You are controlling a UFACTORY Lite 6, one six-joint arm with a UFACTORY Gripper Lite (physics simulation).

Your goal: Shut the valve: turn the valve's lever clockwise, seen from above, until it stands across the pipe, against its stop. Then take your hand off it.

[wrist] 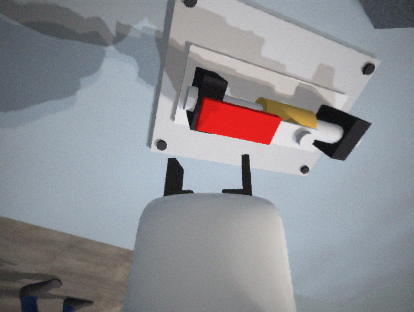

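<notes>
The valve's lever has a red grip [239,121] and a white arm that runs right to a round pivot cap [304,138]. It lies along the pipe [327,131], roughly parallel to it and above it. The brass-coloured valve body [290,112] shows partly behind the lever arm. My gripper [209,159] is open, with nothing between its two black fingers. It is apart from the lever in the picture, just below the red grip. The lever hides part of the pipe.
Black brackets [212,86] [351,134] hold the pipe at both ends. The white base plate [215,25] has dark bolts at its corners. A dark grey object [390,12] is at the top right. A brown wood-like surface [75,250] and dark-and-blue items [41,290] show at the bottom left.
</notes>
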